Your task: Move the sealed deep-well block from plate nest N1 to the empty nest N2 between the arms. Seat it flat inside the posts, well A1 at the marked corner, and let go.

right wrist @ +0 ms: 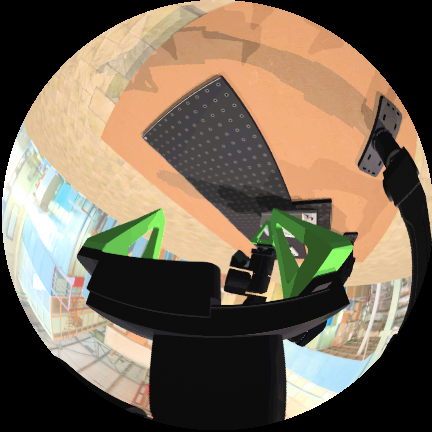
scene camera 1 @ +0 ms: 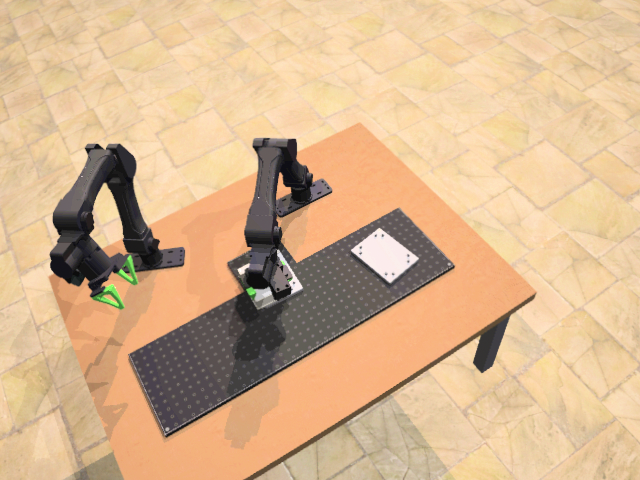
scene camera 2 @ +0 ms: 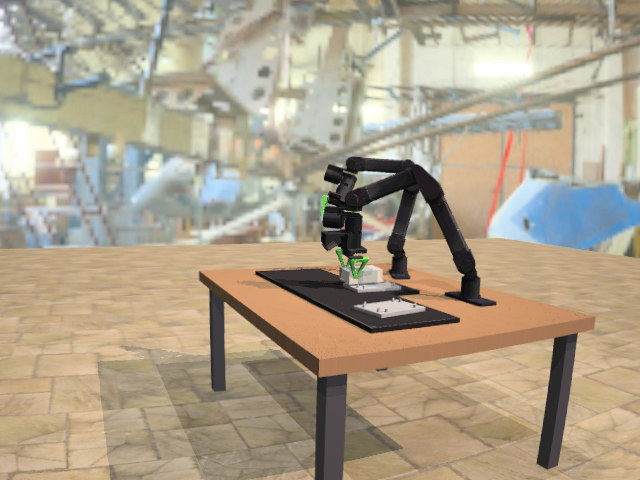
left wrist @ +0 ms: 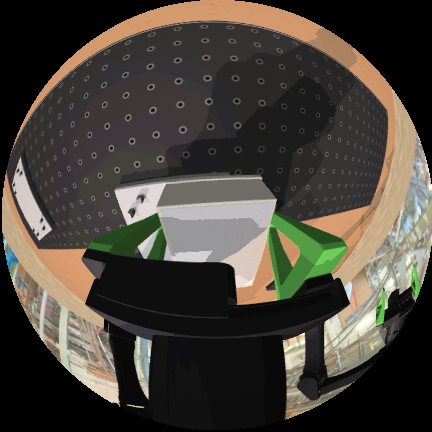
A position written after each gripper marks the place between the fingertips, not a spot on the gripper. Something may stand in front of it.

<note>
The left gripper [left wrist: 216,214] grips a white block [left wrist: 224,218], which still rests on a white nest plate [left wrist: 137,199]. The right gripper [scene camera 1: 129,296] is open, holding nothing.
The left gripper is seen too in the right wrist view [right wrist: 271,225].
</note>
